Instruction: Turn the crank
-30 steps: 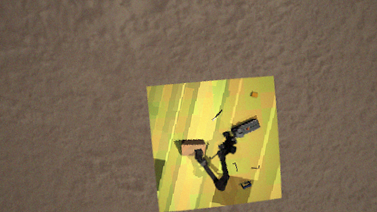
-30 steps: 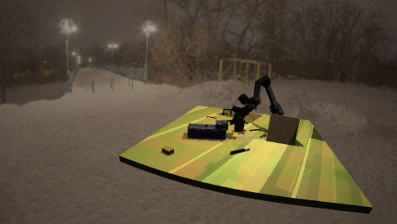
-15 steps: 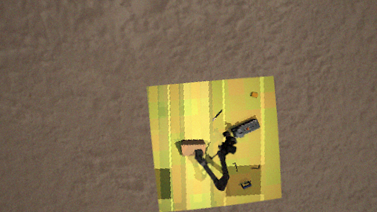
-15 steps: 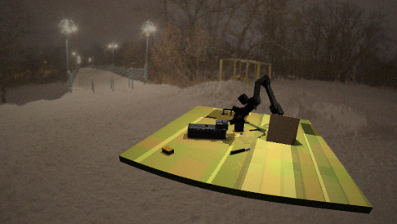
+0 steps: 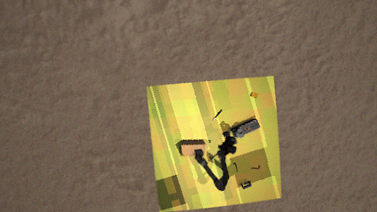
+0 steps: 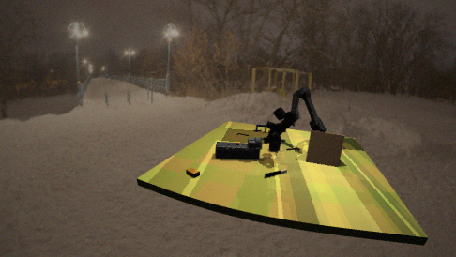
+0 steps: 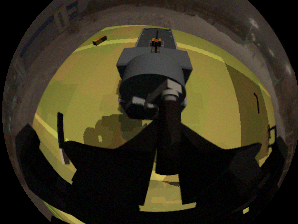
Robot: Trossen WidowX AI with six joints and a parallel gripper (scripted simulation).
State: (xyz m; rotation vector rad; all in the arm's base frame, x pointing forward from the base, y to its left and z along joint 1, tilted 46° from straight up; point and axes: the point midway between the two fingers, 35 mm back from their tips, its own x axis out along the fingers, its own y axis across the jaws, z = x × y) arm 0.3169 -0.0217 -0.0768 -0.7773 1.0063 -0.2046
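Right now my gripper tip is 20 mm past the crank handle and 20 mm below it. The rest, counted from my gripper tip: black stick (100 mm behind, 220 mm to the left, 80 mm below); then red pointer (160 mm ahead, 40 mm to the left, 10 mm below); then grey block (70 mm behind, 130 mm to the right, 60 mm below).
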